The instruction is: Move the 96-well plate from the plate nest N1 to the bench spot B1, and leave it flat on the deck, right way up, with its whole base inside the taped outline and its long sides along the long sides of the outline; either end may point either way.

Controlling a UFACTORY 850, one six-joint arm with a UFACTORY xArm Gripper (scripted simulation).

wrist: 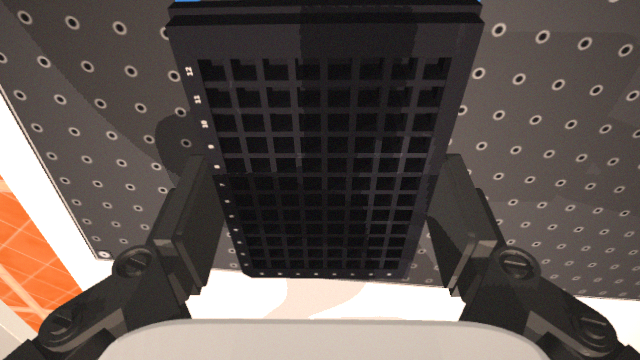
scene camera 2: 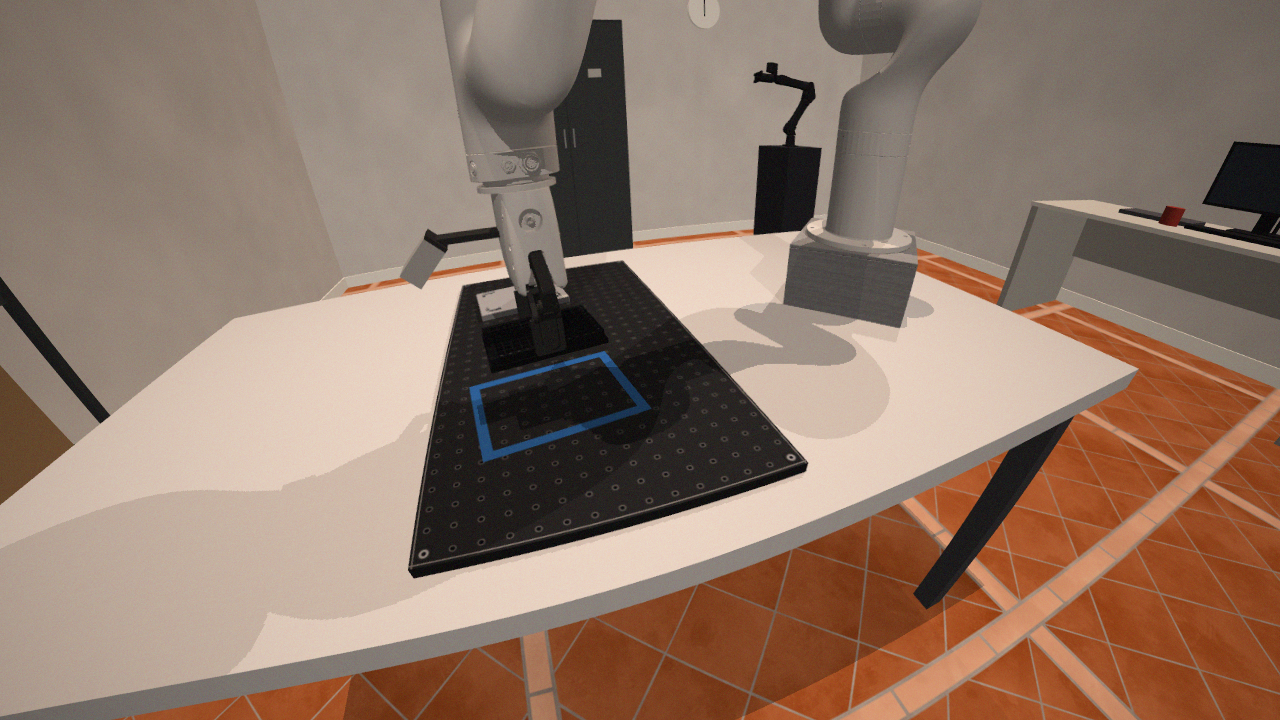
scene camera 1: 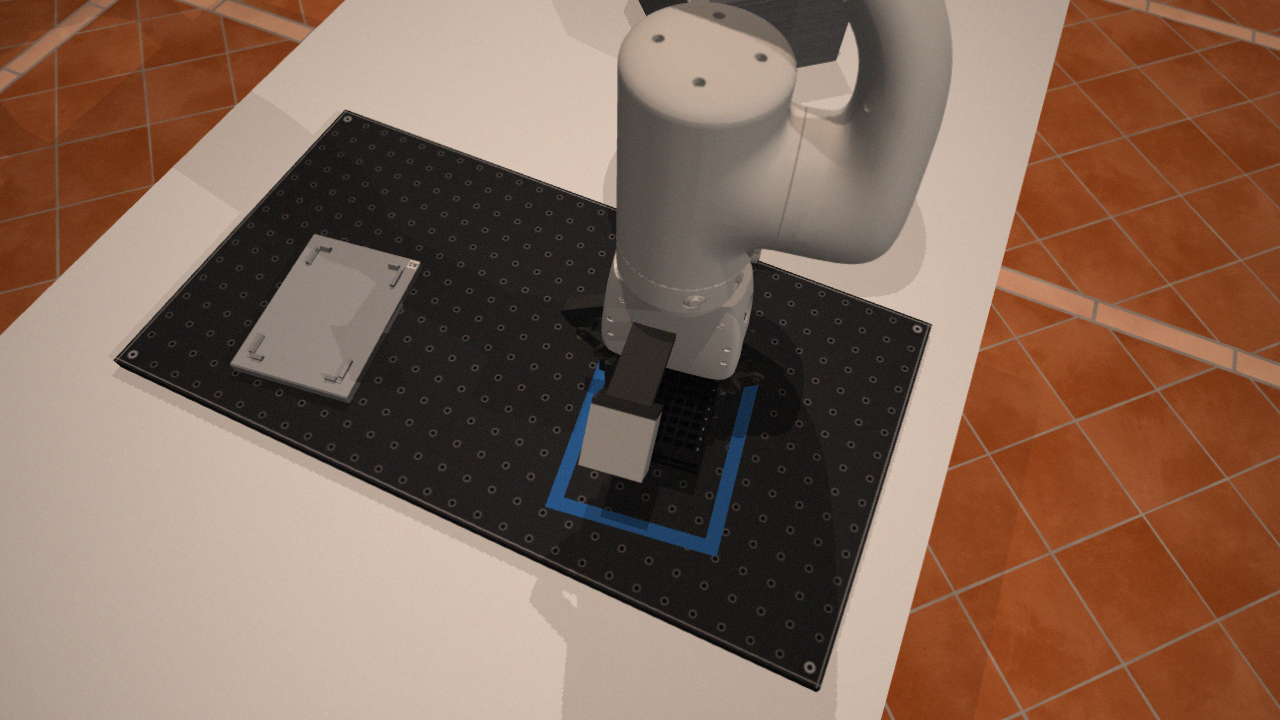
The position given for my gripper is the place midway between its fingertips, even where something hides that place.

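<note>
In scene camera 1 I see my gripper (scene camera 1: 666,386), a black 96-well plate (scene camera 1: 688,400) and a grey plate nest N1 (scene camera 1: 341,306). Scene camera 2 shows me the black 96-well plate (scene camera 2: 510,344), along with my gripper (scene camera 2: 541,334) and the grey plate nest N1 (scene camera 2: 505,298). As for the wrist view, the black 96-well plate (wrist: 317,180) is visible there, and so is my gripper (wrist: 324,181).
</note>
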